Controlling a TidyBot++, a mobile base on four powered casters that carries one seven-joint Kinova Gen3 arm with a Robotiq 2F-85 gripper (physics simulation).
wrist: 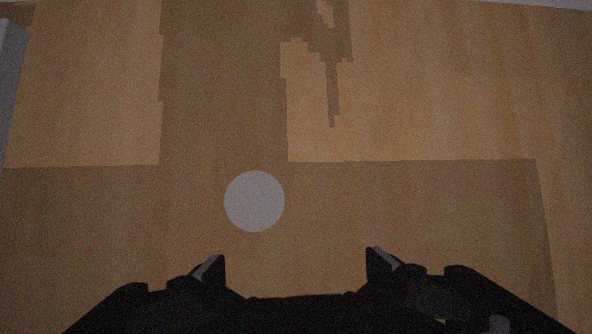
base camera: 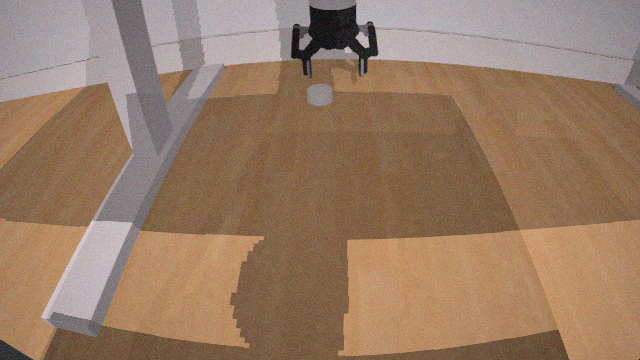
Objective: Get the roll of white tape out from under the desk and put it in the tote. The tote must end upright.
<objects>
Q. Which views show my gripper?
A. The wrist view and the base camera view: all of them.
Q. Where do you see a roll of white tape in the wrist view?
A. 254, 201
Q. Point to a desk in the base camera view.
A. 155, 130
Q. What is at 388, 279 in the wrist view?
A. My gripper.
</objects>
